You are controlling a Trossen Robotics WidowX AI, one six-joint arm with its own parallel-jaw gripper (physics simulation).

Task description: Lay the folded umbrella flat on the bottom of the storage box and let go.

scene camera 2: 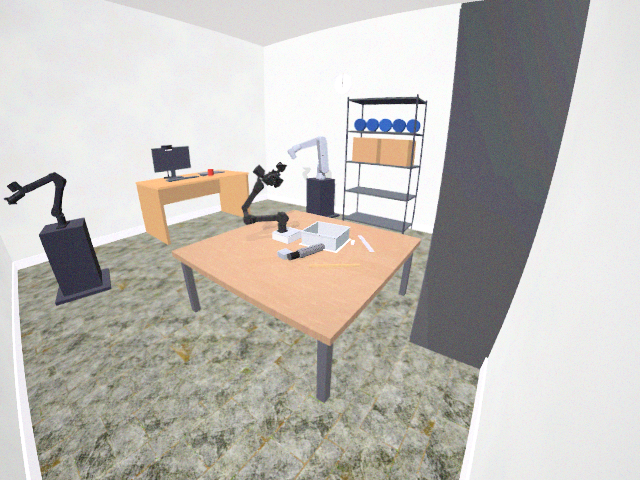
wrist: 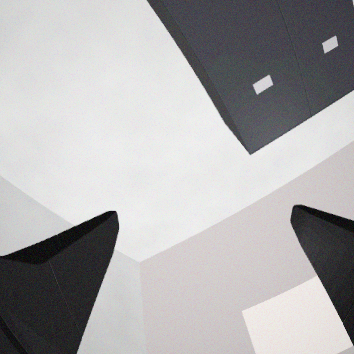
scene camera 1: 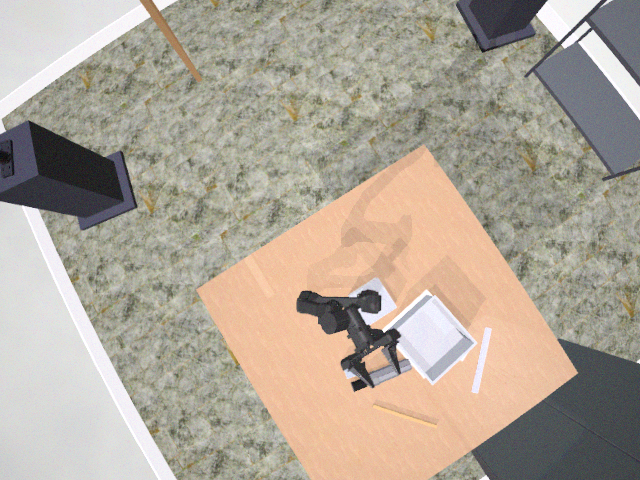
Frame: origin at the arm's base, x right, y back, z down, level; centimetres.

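Where they show: gripper, fingertip midpoint: point(scene camera 2: 283, 169) point(wrist: 206, 217) point(scene camera 1: 386, 381); arm's base, link origin: point(scene camera 2: 282, 231) point(scene camera 1: 365, 298).
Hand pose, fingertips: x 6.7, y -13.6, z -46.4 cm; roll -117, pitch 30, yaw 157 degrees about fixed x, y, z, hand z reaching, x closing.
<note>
Each offset is from my fingertips to the top centre of the thing. Level surfaces: height alone.
The folded umbrella {dx -1.2, dy -20.6, dz +46.2 cm} point(scene camera 1: 405, 366) point(scene camera 2: 311, 251), a grey ribbed roll with a black end, lies on the table beside the storage box, its grey end close to the box wall. In the scene camera 1 view the fingers partly cover it. The storage box {dx -26.7, dy -11.9, dz +42.4 cm} point(scene camera 1: 450, 360) point(scene camera 2: 339, 239) is light grey, open-topped and upright; its pale bottom shows bare from above. My gripper point(scene camera 1: 385, 379) point(scene camera 2: 282, 174) point(wrist: 206, 217) is open and empty, raised high above the table and pointing away from it. The umbrella and the box do not show in the wrist view.
A small pale block {dx +10.0, dy -12.9, dz +48.5 cm} point(scene camera 2: 283, 253) is at the umbrella's black end. A yellow stick {dx -4.5, dy -42.5, dz +50.9 cm} point(scene camera 1: 404, 414) point(scene camera 2: 334, 265) and a white strip {dx -46.4, dy -32.6, dz +51.8 cm} point(scene camera 1: 481, 360) point(scene camera 2: 366, 243) lie on the table {dz +52.0 cm} point(scene camera 1: 310, 248) point(scene camera 2: 248, 273). The arm's white base point(scene camera 1: 385, 304) point(scene camera 2: 286, 236) stands beside the box. A dark cabinet point(scene camera 2: 496, 180) point(wrist: 240, 75) is near the table.
</note>
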